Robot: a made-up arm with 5 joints.
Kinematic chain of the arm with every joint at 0, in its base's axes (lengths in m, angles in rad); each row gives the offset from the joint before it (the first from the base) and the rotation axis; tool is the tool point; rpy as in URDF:
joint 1: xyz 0.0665 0 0.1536 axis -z
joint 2: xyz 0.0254 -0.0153 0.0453 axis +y
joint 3: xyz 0.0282 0 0.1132 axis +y
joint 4: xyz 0.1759 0 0.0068 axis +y
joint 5: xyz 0.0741 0.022 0 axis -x
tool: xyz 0 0 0 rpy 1.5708 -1.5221 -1.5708
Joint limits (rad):
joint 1: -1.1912..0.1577
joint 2: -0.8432..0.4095
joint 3: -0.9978..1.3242
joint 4: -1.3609..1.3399
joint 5: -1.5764..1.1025
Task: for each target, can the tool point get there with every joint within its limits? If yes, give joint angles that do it. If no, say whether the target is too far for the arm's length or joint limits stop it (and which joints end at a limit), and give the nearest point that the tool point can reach.
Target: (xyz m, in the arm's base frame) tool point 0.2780 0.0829 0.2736
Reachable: yes | joints -0.3441 -0.5672 0.5852 0.5450 -0.3645
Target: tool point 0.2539 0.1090 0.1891
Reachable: yes | joints -0.4960 -0.4625 1.0686 -0.2029 0.8645
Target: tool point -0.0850 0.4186 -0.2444
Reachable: no: too far | nearest point 0.1334 0.1857 0.0626 | short by 0.443 m
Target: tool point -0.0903 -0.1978 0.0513
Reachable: no: joint limits stop it (at a limit: joint 1, joint 2, joint 3) | nearest point 0.0610 0.0043 0.1018 | short by 0.257 m
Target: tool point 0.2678 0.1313 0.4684
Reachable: yes | joints -0.5500 -0.0720 -0.4904 -0.2742 0.6343
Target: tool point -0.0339 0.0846 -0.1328
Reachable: no: joint limits stop it (at a limit: joint 1, joint 2, joint 3) | nearest point 0.0843 0.0626 0.0434 | short by 0.213 m
